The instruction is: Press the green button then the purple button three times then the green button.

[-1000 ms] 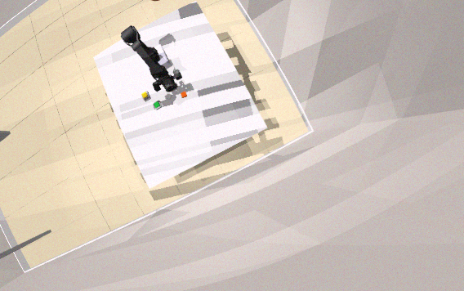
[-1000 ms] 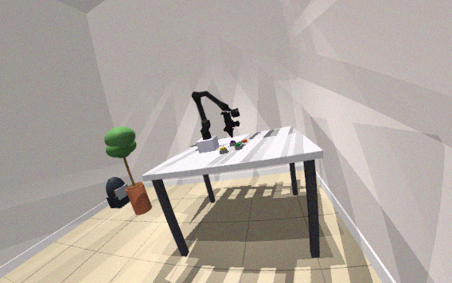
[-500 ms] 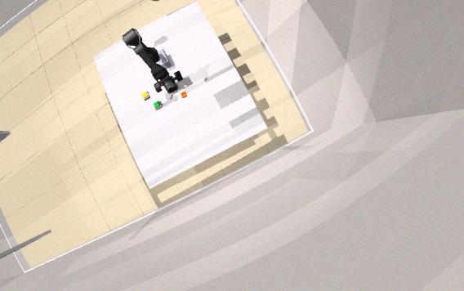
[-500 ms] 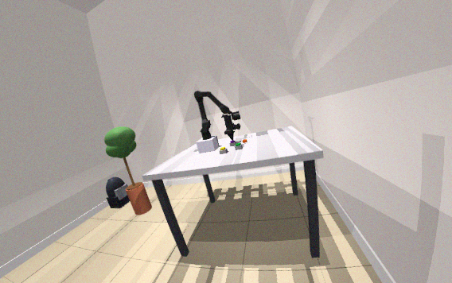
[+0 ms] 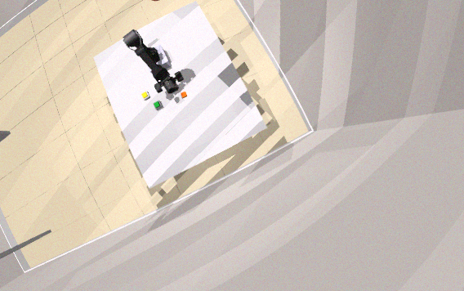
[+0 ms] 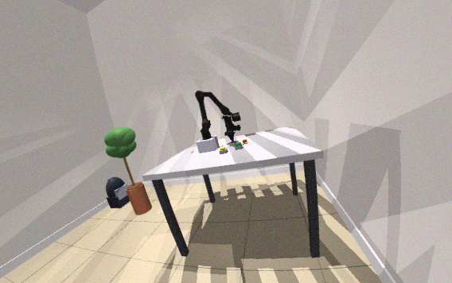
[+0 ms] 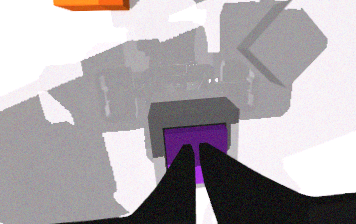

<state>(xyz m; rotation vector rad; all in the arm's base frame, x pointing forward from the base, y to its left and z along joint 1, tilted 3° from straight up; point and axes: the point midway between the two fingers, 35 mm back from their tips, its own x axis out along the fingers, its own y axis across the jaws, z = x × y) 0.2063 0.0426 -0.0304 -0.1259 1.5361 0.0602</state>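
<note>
Now: gripper tip 10 mm above the purple button. The rest, counted from my gripper tip: green button: 140 mm to the right, 80 mm ahead; orange block: 80 mm ahead, 50 mm to the left, 20 mm below; grey block: 60 mm ahead, 50 mm to the right, 20 mm below.
</note>
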